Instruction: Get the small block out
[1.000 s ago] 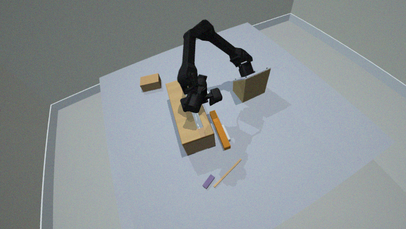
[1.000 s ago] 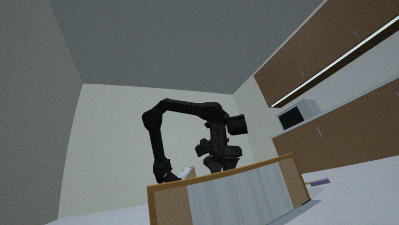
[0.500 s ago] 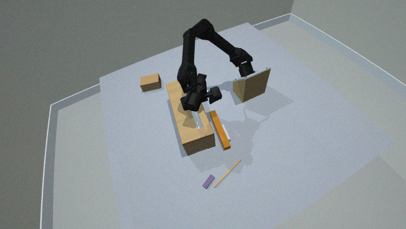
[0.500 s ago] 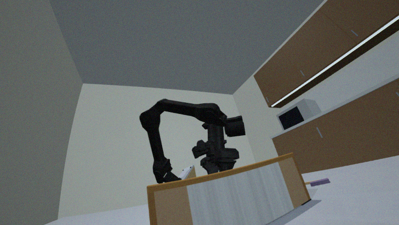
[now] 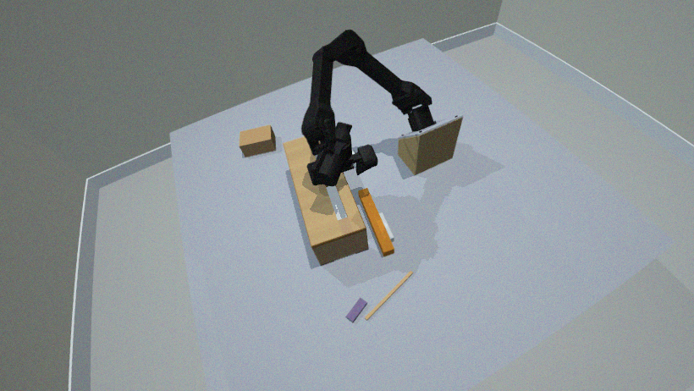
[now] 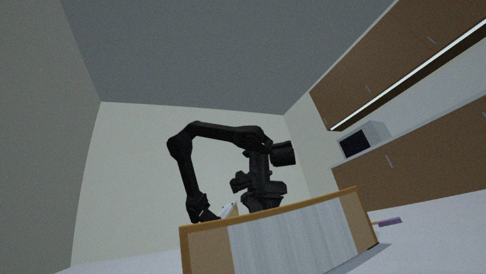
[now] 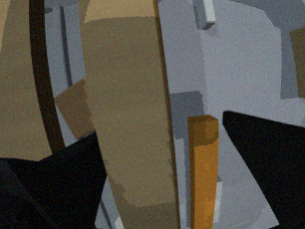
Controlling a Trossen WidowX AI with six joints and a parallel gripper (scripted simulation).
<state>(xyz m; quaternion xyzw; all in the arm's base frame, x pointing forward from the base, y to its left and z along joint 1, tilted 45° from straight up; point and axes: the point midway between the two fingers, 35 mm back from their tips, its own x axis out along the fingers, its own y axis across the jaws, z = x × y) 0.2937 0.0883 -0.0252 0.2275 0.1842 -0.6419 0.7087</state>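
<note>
The small brown block lies 5 cm ahead of my gripper tip and 2 cm to the right of it. From my gripper tip the other things lie so: purple block: 35 cm to the left, 9 cm ahead, 8 cm below; small tan box: 35 cm to the right, 24 cm ahead, 6 cm below.
</note>
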